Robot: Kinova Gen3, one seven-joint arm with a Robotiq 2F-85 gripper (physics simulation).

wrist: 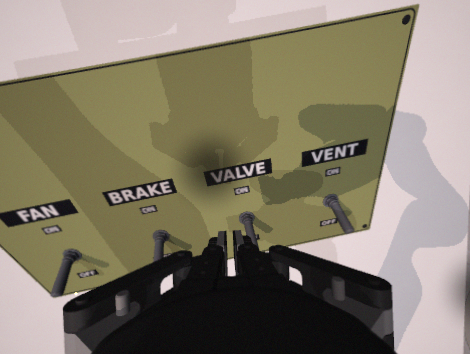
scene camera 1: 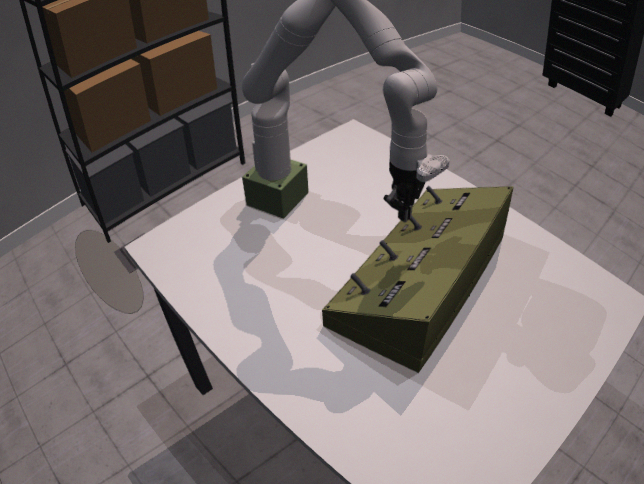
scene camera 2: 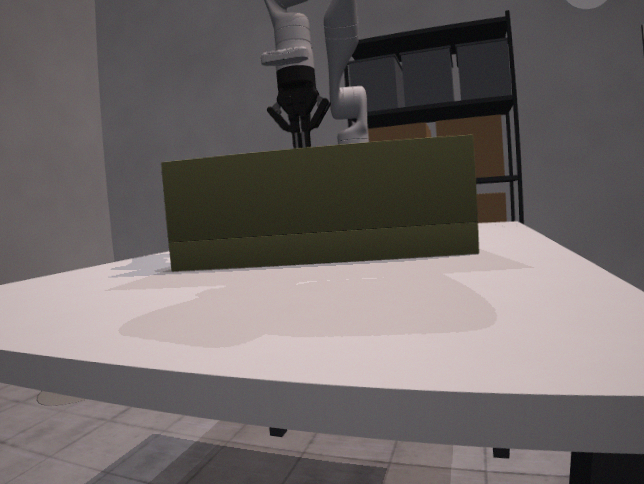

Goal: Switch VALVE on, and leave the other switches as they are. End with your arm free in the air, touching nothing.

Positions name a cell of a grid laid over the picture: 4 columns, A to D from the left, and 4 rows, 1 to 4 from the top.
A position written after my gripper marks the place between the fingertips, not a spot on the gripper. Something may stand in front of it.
my gripper: wrist B3; scene camera 1 C2; scene camera 2 B2
